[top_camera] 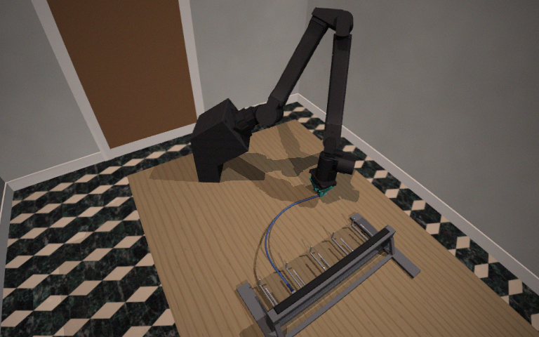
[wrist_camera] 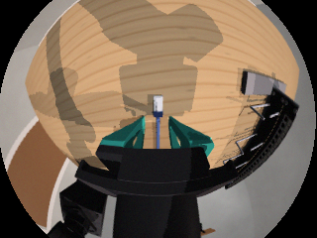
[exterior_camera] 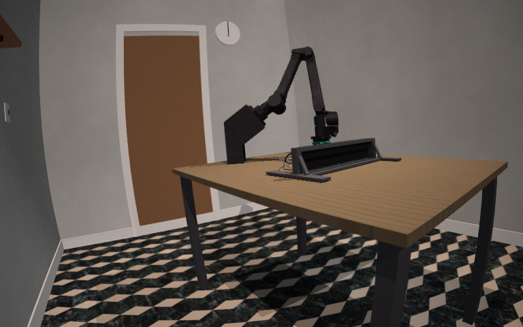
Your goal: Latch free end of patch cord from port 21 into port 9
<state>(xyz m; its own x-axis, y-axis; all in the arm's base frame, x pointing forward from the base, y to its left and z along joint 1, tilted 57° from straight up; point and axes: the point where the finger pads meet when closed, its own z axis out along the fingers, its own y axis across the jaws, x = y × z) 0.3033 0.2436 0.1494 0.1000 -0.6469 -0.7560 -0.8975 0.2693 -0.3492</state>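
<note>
Now: hand 2 cm to the right of the plug and 2 cm above it.
</note>
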